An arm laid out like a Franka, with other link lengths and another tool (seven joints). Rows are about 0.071 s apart.
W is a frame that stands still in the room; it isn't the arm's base.
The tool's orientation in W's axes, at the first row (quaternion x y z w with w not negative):
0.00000, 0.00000, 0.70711, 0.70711
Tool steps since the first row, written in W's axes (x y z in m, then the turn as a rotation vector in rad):
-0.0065, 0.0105, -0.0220, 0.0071, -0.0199, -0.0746
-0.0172, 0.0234, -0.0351, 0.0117, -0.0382, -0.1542
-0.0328, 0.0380, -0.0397, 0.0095, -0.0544, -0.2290
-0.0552, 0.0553, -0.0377, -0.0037, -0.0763, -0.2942
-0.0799, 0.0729, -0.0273, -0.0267, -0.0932, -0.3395
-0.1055, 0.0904, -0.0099, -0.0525, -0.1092, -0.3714
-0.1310, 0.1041, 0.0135, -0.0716, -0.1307, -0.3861
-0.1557, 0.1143, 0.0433, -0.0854, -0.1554, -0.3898
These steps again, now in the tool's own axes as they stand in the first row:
0.0105, 0.0065, -0.0220, -0.0199, -0.0071, -0.0746
0.0234, 0.0172, -0.0351, -0.0382, -0.0117, -0.1542
0.0380, 0.0328, -0.0397, -0.0544, -0.0095, -0.2290
0.0553, 0.0552, -0.0377, -0.0763, 0.0037, -0.2942
0.0729, 0.0799, -0.0273, -0.0932, 0.0267, -0.3395
0.0904, 0.1055, -0.0099, -0.1092, 0.0525, -0.3714
0.1041, 0.1310, 0.0135, -0.1307, 0.0716, -0.3861
0.1143, 0.1557, 0.0433, -0.1554, 0.0854, -0.3898

